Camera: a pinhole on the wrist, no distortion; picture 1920 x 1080 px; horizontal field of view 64.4 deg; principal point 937.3 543.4 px. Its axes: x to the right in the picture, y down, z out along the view. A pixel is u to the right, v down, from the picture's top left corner.
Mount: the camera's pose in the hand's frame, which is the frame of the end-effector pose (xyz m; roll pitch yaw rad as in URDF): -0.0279 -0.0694 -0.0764 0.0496 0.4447 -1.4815
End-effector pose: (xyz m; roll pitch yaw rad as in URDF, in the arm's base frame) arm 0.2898 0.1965 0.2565 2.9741 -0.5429 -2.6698
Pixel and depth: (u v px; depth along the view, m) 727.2 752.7 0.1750
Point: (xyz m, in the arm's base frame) 0.2918 0.0801 0.1567
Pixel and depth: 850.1 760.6 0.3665
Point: 0.2115 -0.0212 0.0126
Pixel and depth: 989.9 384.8 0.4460
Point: 0.2850 -0.0557 -0.0912
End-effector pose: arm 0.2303 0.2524 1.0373 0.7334 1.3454 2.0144
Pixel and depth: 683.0 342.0 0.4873
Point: 0.5574 0.5461 1.1726
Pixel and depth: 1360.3 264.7 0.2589
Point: 0.5106 0.2872 1.0909
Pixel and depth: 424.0 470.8 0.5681
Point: 0.5273 0.6843 1.1761
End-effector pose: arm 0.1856 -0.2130 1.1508 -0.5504 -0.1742 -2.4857
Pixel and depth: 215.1 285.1 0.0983
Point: 0.2060 -0.1416 1.2054
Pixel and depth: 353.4 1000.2 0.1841
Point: 0.1872 -0.2045 1.2991
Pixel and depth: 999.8 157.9 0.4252
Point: 0.2984 -0.0236 1.5164
